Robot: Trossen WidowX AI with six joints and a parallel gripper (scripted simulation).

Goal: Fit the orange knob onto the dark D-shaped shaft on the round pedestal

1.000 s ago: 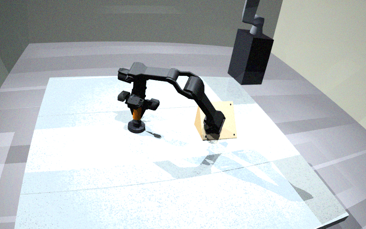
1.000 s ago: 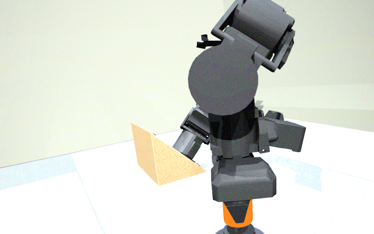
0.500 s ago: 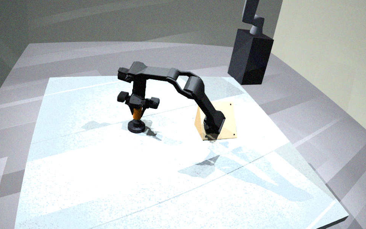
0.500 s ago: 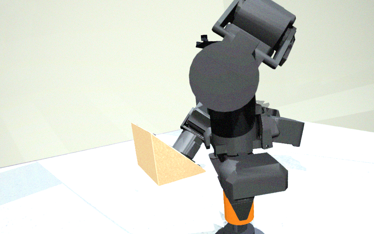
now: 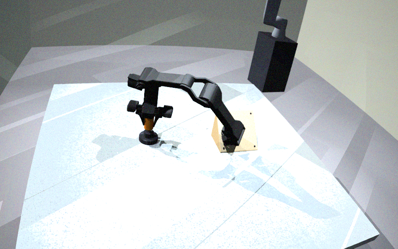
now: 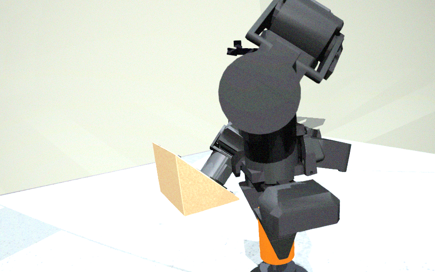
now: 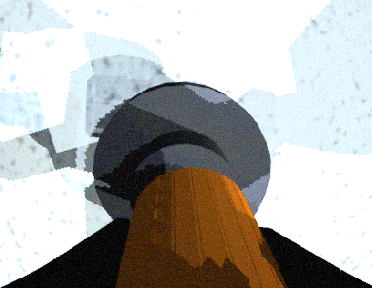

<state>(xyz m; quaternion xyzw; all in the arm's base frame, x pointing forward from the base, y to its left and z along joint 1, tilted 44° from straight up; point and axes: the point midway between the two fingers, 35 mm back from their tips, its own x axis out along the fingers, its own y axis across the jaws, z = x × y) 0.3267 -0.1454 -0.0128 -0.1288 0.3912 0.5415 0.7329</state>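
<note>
Right now my gripper tip is 2 cm below the orange knob. From my gripper tip the other things lie so: round dark pedestal (4 cm below).
</note>
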